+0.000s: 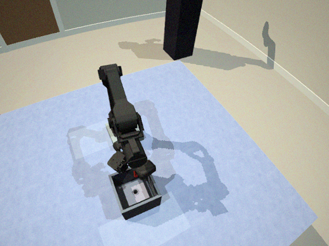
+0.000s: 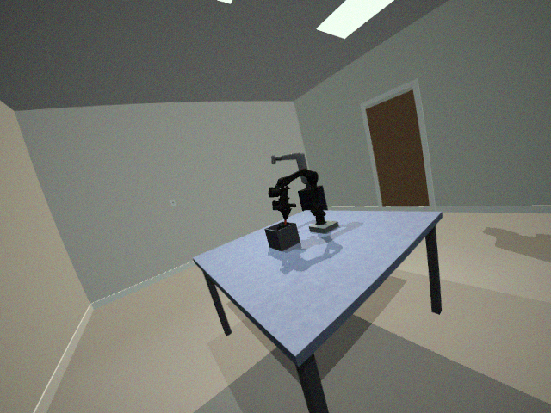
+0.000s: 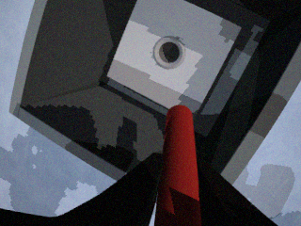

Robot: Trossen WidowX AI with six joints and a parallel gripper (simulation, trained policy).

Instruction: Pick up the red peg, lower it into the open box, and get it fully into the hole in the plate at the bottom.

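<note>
My gripper tip is now 13 cm above the grey plate, 4 cm short of it and 3 cm to the left of it. The rest, counted from my gripper tip: red peg (right at my gripper tip).
</note>
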